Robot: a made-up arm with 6 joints.
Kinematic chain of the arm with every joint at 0, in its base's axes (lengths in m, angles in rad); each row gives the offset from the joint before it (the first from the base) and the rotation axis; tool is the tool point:
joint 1: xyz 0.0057 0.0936 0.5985 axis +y
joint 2: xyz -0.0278 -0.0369 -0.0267 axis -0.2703 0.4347 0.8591
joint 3: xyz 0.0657 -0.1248 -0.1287 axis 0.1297 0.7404 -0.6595
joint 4: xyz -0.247 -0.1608 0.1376 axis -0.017 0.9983 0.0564
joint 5: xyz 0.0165 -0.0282 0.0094 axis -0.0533 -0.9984 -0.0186
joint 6: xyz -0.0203 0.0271 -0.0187 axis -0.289 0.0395 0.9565
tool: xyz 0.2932 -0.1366 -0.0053
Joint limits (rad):
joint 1: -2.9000..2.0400
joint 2: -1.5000..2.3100
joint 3: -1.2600..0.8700
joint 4: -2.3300..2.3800
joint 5: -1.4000..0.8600
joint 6: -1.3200..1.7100
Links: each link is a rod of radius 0.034 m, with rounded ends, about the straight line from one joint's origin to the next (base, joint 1, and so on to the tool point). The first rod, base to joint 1, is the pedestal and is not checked.
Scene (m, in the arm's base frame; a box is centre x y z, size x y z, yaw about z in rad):
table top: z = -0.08
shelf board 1: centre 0.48 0.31 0 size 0.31 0.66 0.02 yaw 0.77
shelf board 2: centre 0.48 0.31 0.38 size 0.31 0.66 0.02 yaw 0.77
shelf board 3: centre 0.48 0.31 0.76 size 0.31 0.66 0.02 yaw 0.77
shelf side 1: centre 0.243 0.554 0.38 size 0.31 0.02 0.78 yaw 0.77
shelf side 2: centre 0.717 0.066 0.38 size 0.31 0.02 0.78 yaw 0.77
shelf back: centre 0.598 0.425 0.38 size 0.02 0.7 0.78 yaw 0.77
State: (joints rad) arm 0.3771 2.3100 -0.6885 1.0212 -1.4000 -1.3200
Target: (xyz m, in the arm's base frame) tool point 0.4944 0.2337 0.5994
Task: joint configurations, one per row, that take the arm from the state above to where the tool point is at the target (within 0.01 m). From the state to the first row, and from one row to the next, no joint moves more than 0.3 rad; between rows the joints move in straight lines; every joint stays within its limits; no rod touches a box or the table.
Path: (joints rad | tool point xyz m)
1: 0.4974 2.3100 -0.4937 1.0407 -1.4000 -1.0563 | 0.4271 0.2278 0.1091
2: 0.6177 2.3100 -0.2989 1.0602 -1.4000 -0.7926 | 0.4069 0.1349 0.0844
3: 0.7380 2.3100 -0.1041 1.0797 -1.4000 -0.5289 | 0.3925 0.0452 0.1046
4: 0.8583 2.3100 0.0908 1.0992 -1.4000 -0.2652 | 0.3839 -0.0245 0.1660
5: 0.9786 2.3100 0.2856 1.1187 -1.4000 -0.0015 | 0.3777 -0.0617 0.2593
6: 1.0989 2.3100 0.4804 1.1382 -1.4000 0.2622 | 0.3676 -0.0599 0.3714
7: 1.2191 2.3100 0.6752 1.1577 -1.4000 0.5260 | 0.3455 -0.0203 0.4889
8: 1.3394 2.3100 0.8700 1.1772 -1.4000 0.7897 | 0.3037 0.0488 0.5994
9: 1.1811 2.3100 0.8700 1.2128 -1.4000 0.5337 | 0.3477 0.0515 0.5836
10: 1.0228 2.3100 0.8700 1.2485 -1.4000 0.2777 | 0.3915 0.0691 0.5747
11: 0.8645 2.3100 0.8700 1.2842 -1.4000 0.0217 | 0.4312 0.0993 0.5734
12: 0.7062 2.3100 0.8700 1.3199 -1.4000 -0.2343 | 0.4632 0.1392 0.5786
13: 0.5479 2.3100 0.8700 1.3556 -1.4000 -0.4903 | 0.4848 0.1853 0.5882
14: 0.3896 2.3100 0.8700 1.3912 -1.4000 -0.7463 | 0.4944 0.2337 0.5994

